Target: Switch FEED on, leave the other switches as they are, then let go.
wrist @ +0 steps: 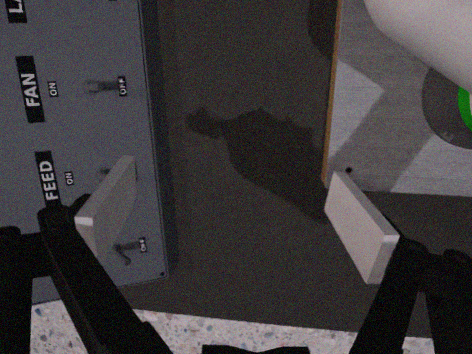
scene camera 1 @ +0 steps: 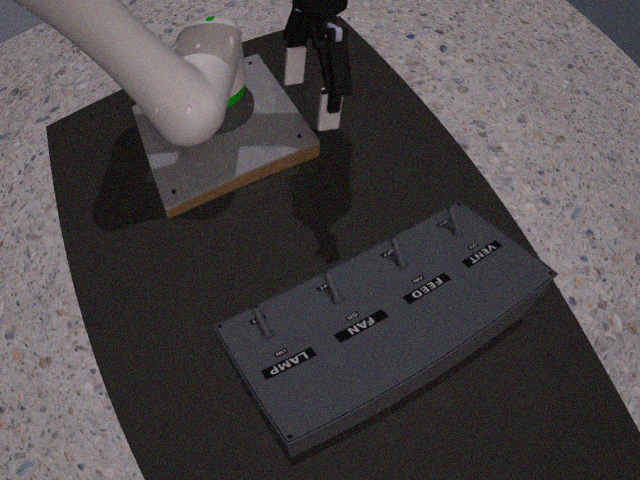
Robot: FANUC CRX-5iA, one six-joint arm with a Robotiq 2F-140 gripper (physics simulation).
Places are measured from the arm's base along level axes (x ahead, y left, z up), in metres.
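Pixels of known places: gripper, fingertip midpoint: [wrist: 234, 184] [scene camera 1: 309, 103].
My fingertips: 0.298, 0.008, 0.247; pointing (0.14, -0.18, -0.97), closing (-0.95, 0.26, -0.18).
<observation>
Ahead of a thing's pixels: the offset from my fingertips to its top centre, as dx, dy, dz. "spot": to the spot under its first point. Level surfaces: height alone.
A grey switch panel [scene camera 1: 392, 330] [wrist: 65, 125] carries four toggle levers. The FEED lever @(+0.203, +0.022, -0.160) [scene camera 1: 398, 253] leans toward its OFF label in the scene view; in the wrist view the left fingertip mostly hides it. The FAN lever @(+0.186, -0.097, -0.160) [scene camera 1: 334, 288] [wrist: 105, 86], LAMP lever @(+0.169, -0.216, -0.160) [scene camera 1: 263, 322] and VENT lever @(spot: +0.222, +0.135, -0.178) [scene camera 1: 452, 222] [wrist: 129, 246] also lean toward OFF. My gripper [scene camera 1: 312, 88] [wrist: 234, 184] is open and empty, above the dark table on the robot-base side of the panel. It looks well above the levers and apart from them.
The robot's base plate [scene camera 1: 206, 178] [wrist: 365, 90] lies on the dark table @(dz -0.290) [scene camera 1: 155, 289] [wrist: 240, 265], behind the panel in the scene view. The pale arm [scene camera 1: 180, 103] [wrist: 430, 30] rises over it. Speckled floor [scene camera 1: 516, 103] [wrist: 190, 325] surrounds the table.
</observation>
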